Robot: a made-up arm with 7 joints.
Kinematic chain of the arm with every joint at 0, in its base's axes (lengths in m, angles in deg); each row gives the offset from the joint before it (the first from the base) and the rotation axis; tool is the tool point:
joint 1: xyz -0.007 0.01 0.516 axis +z
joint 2: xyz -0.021 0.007 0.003 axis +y
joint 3: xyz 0 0.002 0.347 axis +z
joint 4: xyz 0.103 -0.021 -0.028 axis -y
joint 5: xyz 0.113 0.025 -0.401 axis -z
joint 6: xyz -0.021 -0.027 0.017 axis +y
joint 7: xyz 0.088 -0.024 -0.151 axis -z
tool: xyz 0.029 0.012 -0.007
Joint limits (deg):
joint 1: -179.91..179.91
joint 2: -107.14..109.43
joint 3: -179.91..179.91
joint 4: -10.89..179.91
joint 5: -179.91..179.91
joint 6: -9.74..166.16
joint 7: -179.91..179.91
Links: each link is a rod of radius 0.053 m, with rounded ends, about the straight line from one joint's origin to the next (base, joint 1, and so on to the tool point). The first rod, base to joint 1, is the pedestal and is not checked.
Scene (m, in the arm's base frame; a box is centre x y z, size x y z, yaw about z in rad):
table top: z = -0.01
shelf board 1: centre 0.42 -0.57 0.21 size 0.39 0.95 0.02 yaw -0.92
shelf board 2: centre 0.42 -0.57 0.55 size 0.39 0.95 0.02 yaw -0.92
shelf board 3: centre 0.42 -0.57 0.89 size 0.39 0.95 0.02 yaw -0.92
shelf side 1: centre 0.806 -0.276 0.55 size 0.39 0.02 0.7 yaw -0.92
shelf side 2: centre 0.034 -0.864 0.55 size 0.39 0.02 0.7 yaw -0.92
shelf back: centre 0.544 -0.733 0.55 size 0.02 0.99 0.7 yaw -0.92
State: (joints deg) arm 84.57 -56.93 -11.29 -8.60 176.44 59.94 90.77
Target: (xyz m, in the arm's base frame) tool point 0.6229 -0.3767 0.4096
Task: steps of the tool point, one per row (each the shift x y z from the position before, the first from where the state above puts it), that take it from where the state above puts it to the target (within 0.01 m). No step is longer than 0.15 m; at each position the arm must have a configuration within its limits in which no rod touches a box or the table.
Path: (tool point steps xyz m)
1: 0.1003 -0.0094 0.0571
2: 0.1063 -0.0429 0.0350
3: 0.0995 -0.0719 0.0066
4: 0.0811 -0.0911 -0.0257
5: 0.0545 -0.0970 -0.0579
6: 0.0235 -0.0883 -0.0858
7: -0.0073 -0.0652 -0.1060
8: 0.0555 -0.0672 -0.0095
9: 0.0518 -0.0654 -0.0009
10: 0.0463 -0.0622 0.0043
11: 0.0392 -0.0584 0.0061

